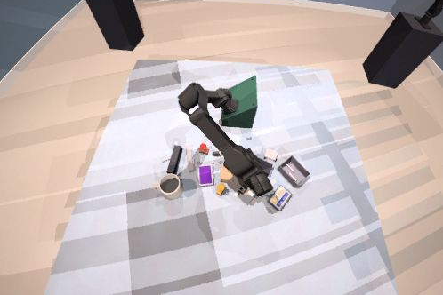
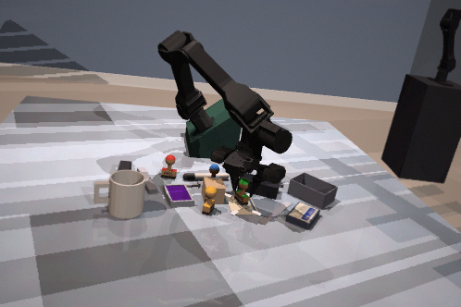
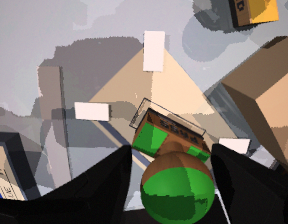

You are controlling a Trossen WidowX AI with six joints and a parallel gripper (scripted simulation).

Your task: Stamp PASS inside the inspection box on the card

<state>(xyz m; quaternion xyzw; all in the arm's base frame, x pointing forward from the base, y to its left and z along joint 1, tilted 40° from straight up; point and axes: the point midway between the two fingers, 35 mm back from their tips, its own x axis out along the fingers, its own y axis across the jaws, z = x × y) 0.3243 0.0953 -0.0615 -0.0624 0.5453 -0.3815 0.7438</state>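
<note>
My gripper tip is 3 cm above the white card. Also, from my gripper tip: orange-knobbed stamp 5 cm ahead, 8 cm to the right, 1 cm below; then green-knobbed stamp right at my gripper tip; then cardboard box 2 cm behind, 8 cm to the right, 1 cm below.
</note>
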